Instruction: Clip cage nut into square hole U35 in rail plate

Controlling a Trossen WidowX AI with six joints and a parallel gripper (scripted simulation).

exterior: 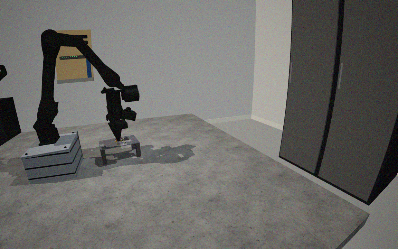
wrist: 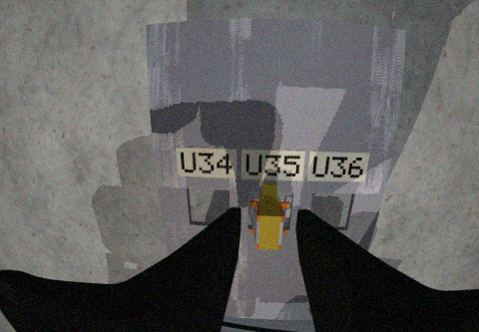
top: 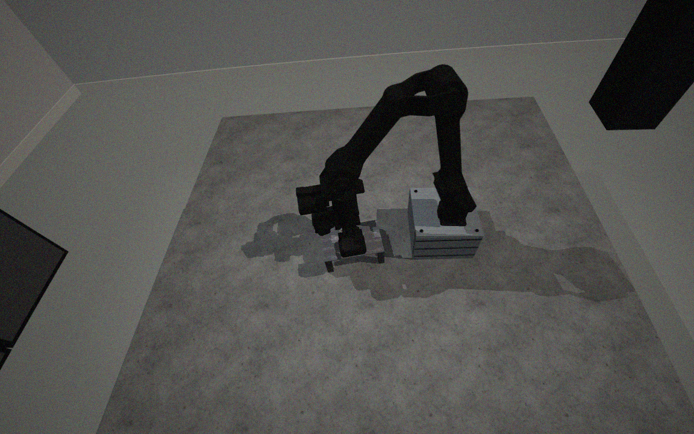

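Now: the cage nut 10 mm below my gripper tip. Round my gripper tip: label (20 mm ahead, 10 mm below).
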